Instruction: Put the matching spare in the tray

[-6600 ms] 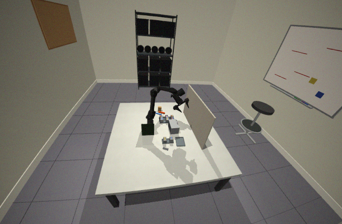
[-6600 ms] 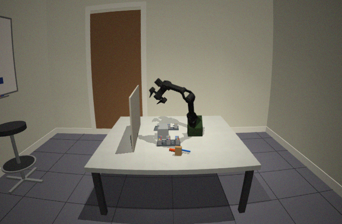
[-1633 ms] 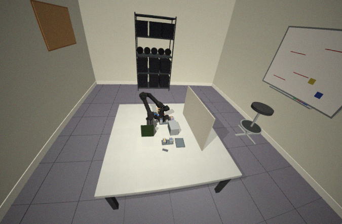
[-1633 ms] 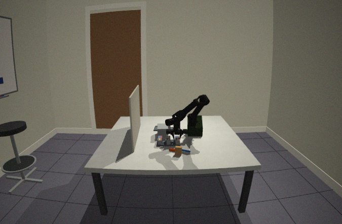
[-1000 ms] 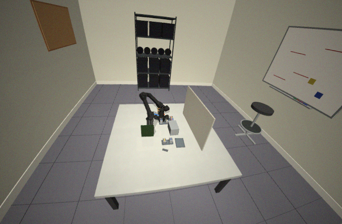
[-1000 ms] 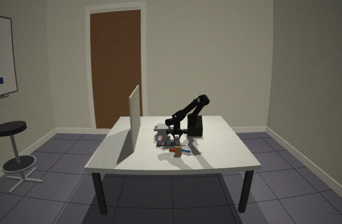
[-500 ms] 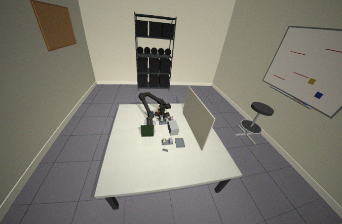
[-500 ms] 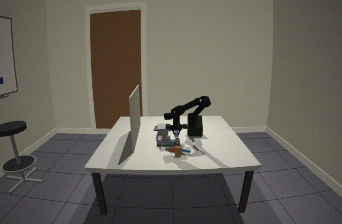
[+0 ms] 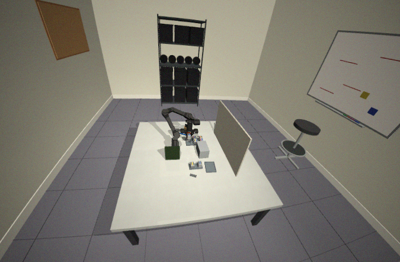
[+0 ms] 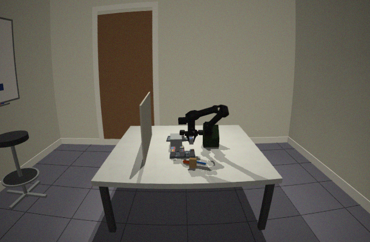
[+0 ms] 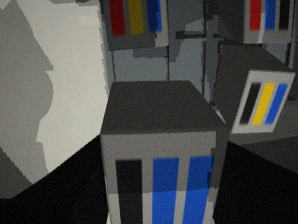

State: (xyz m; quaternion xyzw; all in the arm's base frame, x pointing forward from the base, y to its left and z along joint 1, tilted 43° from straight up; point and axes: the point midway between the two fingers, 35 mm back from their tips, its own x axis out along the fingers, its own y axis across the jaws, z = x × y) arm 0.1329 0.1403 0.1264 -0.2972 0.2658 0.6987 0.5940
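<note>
Now: gripper tip 220 mm short of the flat grey tray, 330 mm to the left of it and 90 mm above it. Round my gripper tip: beige panel 390 mm ahead, 90 mm to the right, 130 mm above; then pen 70 mm behind, 170 mm to the left, 90 mm below; then grey mounted unit 150 mm ahead, 120 mm to the right, 50 mm below.
</note>
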